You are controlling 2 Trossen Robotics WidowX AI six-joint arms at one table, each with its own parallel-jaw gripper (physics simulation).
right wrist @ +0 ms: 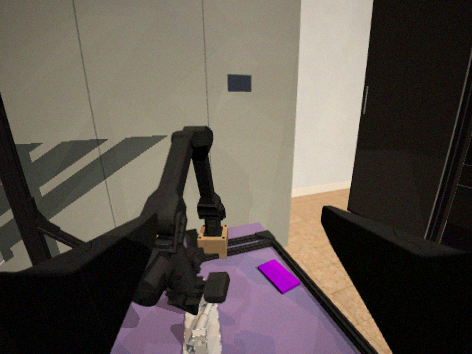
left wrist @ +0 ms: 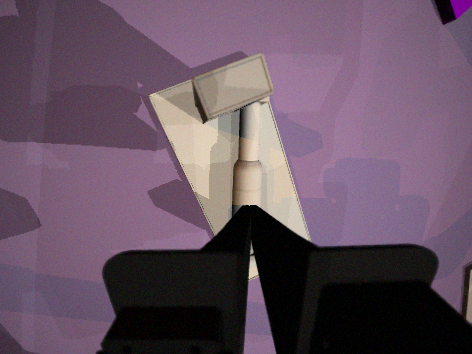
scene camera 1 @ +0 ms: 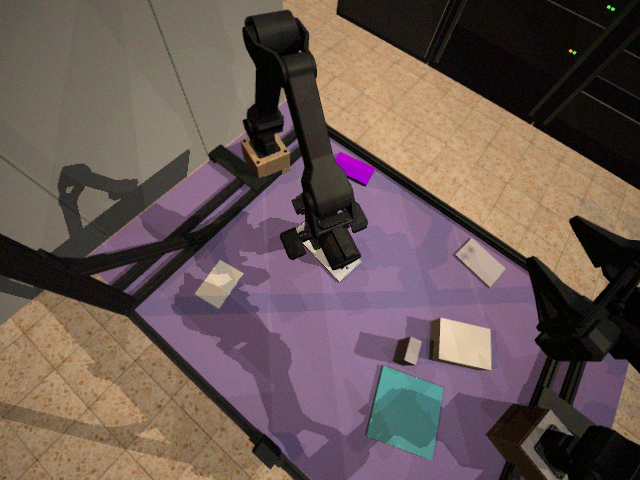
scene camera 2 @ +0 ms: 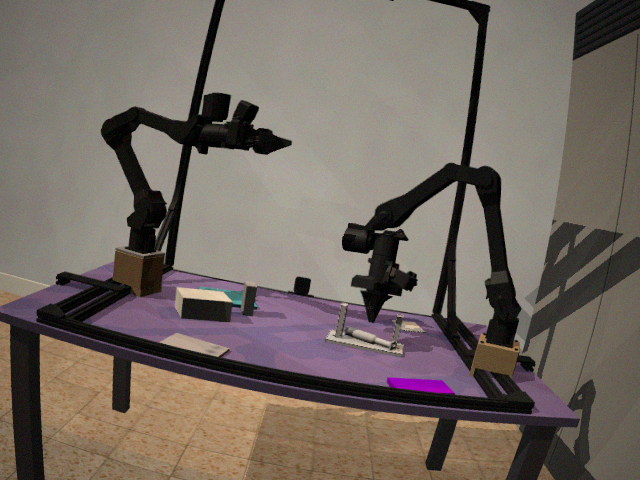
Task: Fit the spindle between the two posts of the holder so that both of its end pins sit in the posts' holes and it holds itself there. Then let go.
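Pixels of known places: left gripper, between the fingertips: (right wrist: 196, 313) (left wrist: 249, 212) (scene camera 2: 371, 322); right gripper, between the fingertips: (right wrist: 240, 216) (scene camera 1: 552, 236) (scene camera 2: 284, 140); left arm's base, origin of its link: (right wrist: 213, 231) (scene camera 1: 265, 146) (scene camera 2: 499, 342); right arm's base, origin of its link: (scene camera 1: 555, 451) (scene camera 2: 140, 250).
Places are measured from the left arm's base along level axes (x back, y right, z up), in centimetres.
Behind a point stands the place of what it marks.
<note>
The pale holder (scene camera 1: 339, 275) @[x -39.4, y 0.2, z -7.0 cm] (scene camera 2: 333, 338) @[x -37.9, y -5.0, z -7.0 cm] (left wrist: 187, 150) @[x -27.3, y 2.9, z -7.0 cm] stands on the purple table with two upright posts. The pale spindle (scene camera 2: 364, 336) @[x -31.5, y -1.9, z -5.5 cm] (left wrist: 247, 182) @[x -30.1, y -0.9, z -4.8 cm] lies low between them, near the base and askew to its long side. One end is beside the foot of one post; in the left wrist view the fingers hide its other end. Its pins cannot be made out in the holes. My left gripper (scene camera 2: 372, 319) @[x -31.1, y -0.2, z -2.3 cm] (left wrist: 249, 212) @[x -31.1, y -0.2, z -2.3 cm] is shut, empty, pointing down above the spindle and apart from it. My right gripper (scene camera 1: 553, 240) @[x -55.6, y -11.0, z 35.2 cm] (scene camera 2: 290, 142) @[x -55.6, y -11.0, z 35.2 cm] (right wrist: 240, 216) @[x -55.6, y -11.0, z 35.2 cm] is open and empty, high above the table, away from the holder.
A magenta block (scene camera 1: 355, 168) @[x -14.1, y -22.2, z -6.8 cm] (scene camera 2: 419, 385) @[x -13.8, y -21.9, z -6.8 cm] (right wrist: 279, 276) @[x -14.5, y -21.9, z -6.8 cm] lies near the table edge. A cream box (scene camera 1: 461, 343) @[x -67.5, y -13.8, z -2.8 cm], a small upright block (scene camera 1: 410, 350) @[x -61.9, y -1.8, z -0.2 cm], a teal sheet (scene camera 1: 405, 413) @[x -72.5, y 4.8, z -6.9 cm], a pale plate (scene camera 1: 479, 262) @[x -55.8, y -35.2, z -7.2 cm] and a pale tile (scene camera 1: 219, 284) @[x -26.6, y 26.6, z -7.5 cm] are also on the table.
</note>
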